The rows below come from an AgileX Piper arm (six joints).
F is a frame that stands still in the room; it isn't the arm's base.
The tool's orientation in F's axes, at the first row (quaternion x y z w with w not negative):
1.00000 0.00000 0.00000 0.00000
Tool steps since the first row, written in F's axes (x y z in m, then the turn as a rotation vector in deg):
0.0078 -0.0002 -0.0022 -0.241 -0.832 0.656
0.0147 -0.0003 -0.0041 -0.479 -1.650 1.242
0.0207 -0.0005 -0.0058 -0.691 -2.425 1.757
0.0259 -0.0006 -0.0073 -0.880 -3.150 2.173
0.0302 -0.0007 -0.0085 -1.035 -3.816 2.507
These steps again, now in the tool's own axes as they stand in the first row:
0.0078 0.0002 0.0022 -0.241 0.832 -0.656
0.0147 0.0003 0.0041 -0.479 1.650 -1.242
0.0207 0.0005 0.0058 -0.691 2.425 -1.757
0.0259 0.0006 0.0073 -0.880 3.150 -2.173
0.0302 0.0007 0.0085 -1.035 3.816 -2.507

